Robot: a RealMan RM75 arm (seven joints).
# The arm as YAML. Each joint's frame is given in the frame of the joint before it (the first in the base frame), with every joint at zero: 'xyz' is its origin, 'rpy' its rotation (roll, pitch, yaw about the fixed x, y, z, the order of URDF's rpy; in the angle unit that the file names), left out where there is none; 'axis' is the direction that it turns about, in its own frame. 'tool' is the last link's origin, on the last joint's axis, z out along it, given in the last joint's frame.
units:
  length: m
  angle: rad
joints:
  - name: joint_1
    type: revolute
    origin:
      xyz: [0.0, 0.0, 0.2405]
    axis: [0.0, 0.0, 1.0]
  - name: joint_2
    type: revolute
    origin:
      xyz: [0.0, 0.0, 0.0]
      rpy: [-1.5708, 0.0, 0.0]
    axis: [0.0, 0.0, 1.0]
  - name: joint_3
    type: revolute
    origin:
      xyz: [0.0, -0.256, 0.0]
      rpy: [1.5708, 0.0, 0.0]
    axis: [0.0, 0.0, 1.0]
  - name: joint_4
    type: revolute
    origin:
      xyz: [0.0, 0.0, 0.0]
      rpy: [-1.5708, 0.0, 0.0]
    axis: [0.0, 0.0, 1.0]
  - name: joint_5
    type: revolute
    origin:
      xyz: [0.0, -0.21, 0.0]
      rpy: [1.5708, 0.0, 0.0]
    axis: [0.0, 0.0, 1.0]
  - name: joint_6
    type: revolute
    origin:
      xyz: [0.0, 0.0, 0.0]
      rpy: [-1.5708, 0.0, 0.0]
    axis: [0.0, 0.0, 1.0]
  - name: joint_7
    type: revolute
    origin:
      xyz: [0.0, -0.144, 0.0]
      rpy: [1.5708, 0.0, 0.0]
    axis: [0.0, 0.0, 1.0]
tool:
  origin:
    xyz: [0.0, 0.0, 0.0]
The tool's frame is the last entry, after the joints.
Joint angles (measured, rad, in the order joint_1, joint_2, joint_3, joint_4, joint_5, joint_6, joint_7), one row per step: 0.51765, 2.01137, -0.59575, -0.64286, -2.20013, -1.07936, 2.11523; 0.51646, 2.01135, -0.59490, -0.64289, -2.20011, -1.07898, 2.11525; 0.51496, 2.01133, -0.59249, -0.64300, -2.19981, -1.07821, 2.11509; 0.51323, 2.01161, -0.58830, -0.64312, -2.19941, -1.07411, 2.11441; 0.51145, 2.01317, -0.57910, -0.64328, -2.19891, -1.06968, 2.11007; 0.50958, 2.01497, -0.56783, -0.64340, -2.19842, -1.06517, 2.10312; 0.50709, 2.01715, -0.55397, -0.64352, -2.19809, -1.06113, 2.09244; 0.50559, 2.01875, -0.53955, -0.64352, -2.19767, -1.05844, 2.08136; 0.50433, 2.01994, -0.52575, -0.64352, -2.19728, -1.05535, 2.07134; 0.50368, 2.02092, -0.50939, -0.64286, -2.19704, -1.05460, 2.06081
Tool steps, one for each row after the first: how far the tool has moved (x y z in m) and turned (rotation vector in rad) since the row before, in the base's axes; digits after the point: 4 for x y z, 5 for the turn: 0.0005, -0.0004, 0.0002, 0.00099, 0.00016, -0.00170; 0.0008, -0.0004, 0.0004, 0.00271, 0.00068, -0.00262; 0.0012, -0.0003, 0.0008, 0.00638, -0.00044, -0.00453; 0.0014, -0.0004, 0.0008, 0.00964, 0.00033, -0.00413; 0.0016, -0.0005, 0.0010, 0.01087, -0.00037, -0.00332; 0.0019, -0.0008, 0.0011, 0.01184, -0.00135, -0.00227; 0.0016, -0.0006, 0.0013, 0.01152, -0.00109, -0.00085; 0.0016, -0.0004, 0.0015, 0.01157, -0.00135, -0.00142; 0.0014, -0.0005, 0.0015, 0.01151, 0.00079, -0.00093
